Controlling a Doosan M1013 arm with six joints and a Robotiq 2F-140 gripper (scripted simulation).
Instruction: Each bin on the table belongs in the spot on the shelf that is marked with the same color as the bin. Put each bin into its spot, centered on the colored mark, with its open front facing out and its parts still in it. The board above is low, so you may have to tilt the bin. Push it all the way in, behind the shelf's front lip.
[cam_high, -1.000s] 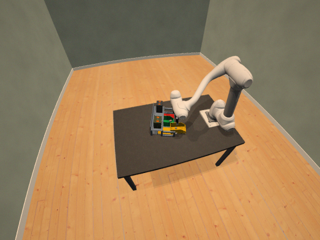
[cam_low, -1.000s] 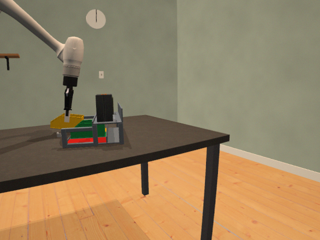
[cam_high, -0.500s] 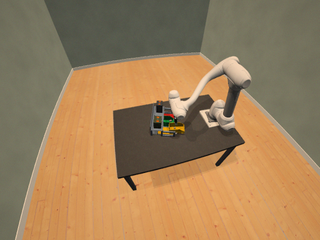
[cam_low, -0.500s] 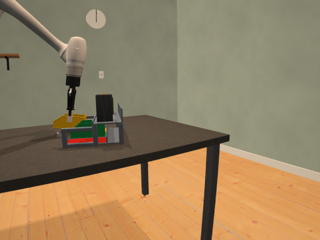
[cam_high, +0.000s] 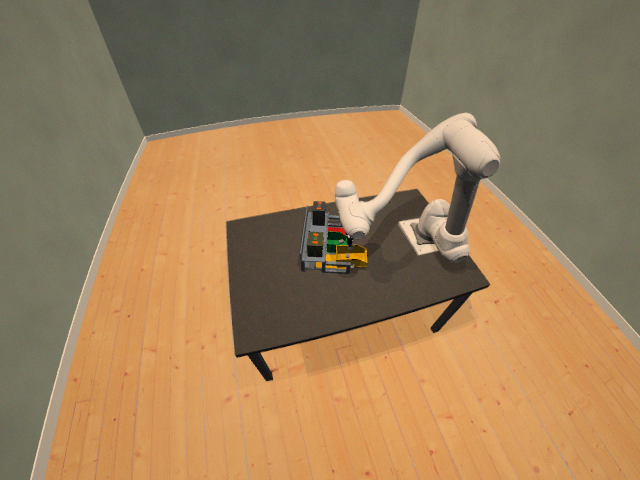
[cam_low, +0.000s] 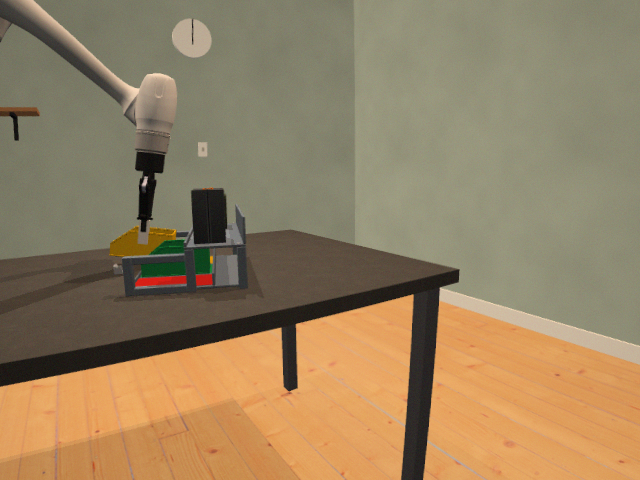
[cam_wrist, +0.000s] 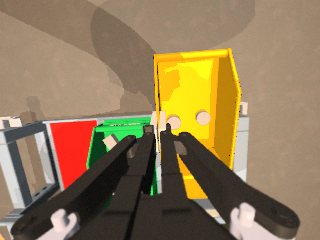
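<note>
The yellow bin is 5 cm to the left of my hand and 4 cm below it. Also, from my hand: green bin (8 cm ahead, 8 cm to the right, 6 cm below).
</note>
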